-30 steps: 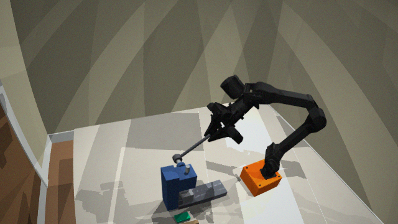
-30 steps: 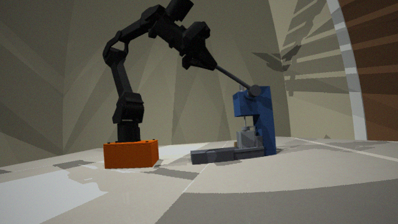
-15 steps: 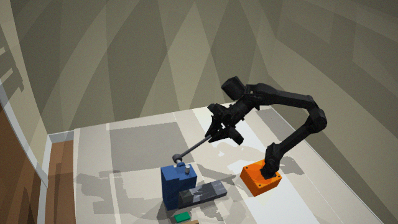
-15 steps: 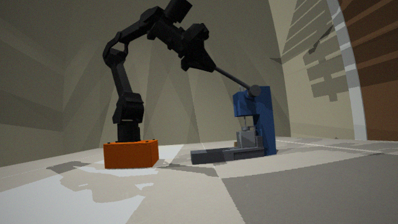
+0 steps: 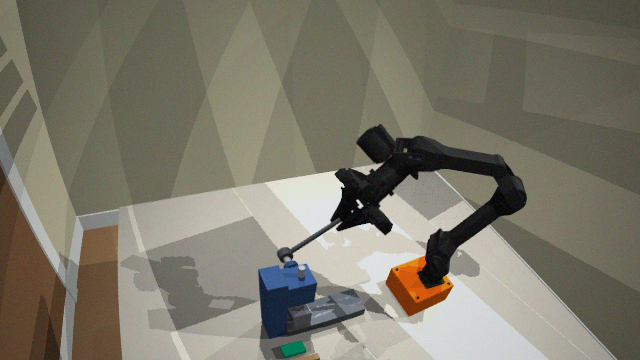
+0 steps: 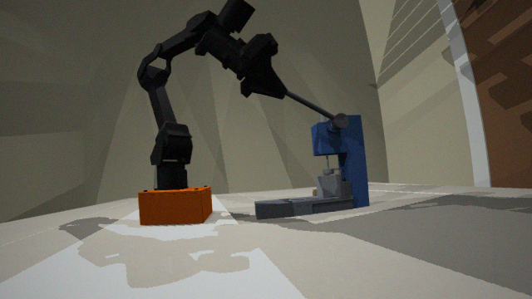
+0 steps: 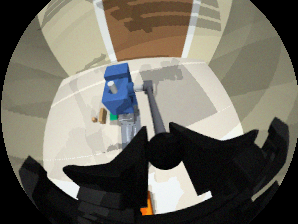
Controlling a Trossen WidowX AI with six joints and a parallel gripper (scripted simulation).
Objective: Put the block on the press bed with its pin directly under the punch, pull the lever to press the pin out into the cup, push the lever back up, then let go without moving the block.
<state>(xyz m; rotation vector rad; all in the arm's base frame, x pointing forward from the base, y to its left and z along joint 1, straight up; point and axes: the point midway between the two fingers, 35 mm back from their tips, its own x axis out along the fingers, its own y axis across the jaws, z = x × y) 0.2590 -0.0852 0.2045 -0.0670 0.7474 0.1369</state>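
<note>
Now: gripper tip 90 mm short of the punch, 90 mm to the right of it and 110 mm above it. The rest, counted from my gripper tip: round pin (90 mm ahead, 90 mm to the left, 190 mm below); then dark lever (40 mm ahead, 20 mm to the left, 20 mm below); then green tile (120 mm ahead, 170 mm to the left, 240 mm below).
</note>
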